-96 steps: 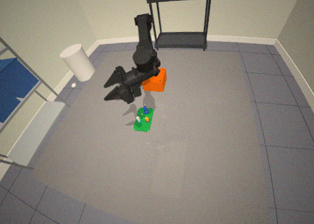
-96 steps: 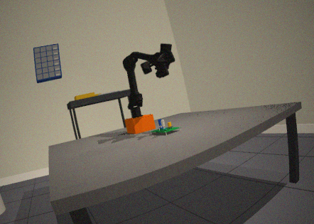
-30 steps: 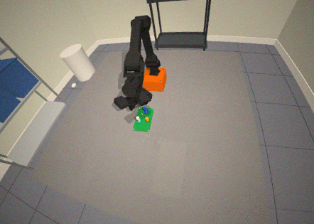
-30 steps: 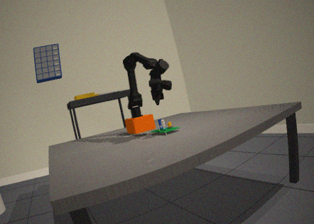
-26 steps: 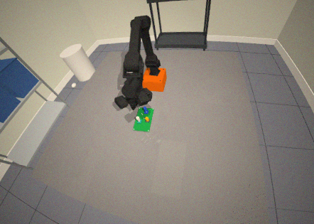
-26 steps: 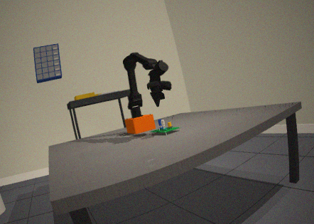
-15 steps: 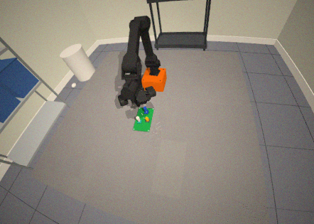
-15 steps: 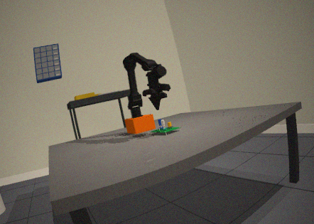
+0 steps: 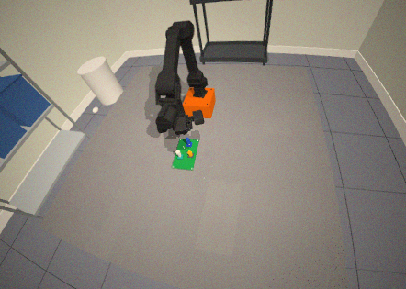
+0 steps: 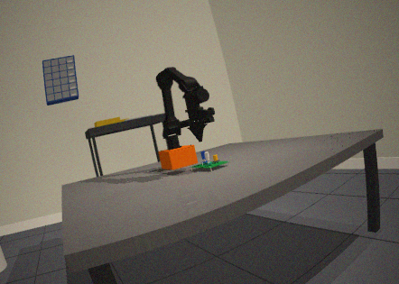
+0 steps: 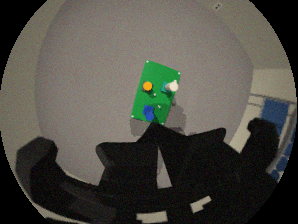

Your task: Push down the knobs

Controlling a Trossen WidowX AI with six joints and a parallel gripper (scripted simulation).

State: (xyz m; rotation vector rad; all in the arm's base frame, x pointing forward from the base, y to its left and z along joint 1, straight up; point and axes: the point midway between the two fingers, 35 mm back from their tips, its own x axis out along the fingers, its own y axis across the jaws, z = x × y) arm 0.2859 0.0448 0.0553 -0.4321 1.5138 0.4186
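My gripper tip is 6 cm above the blue knob. From my gripper tip the other things lie so: white knob (7 cm ahead, 1 cm to the right, 6 cm below).
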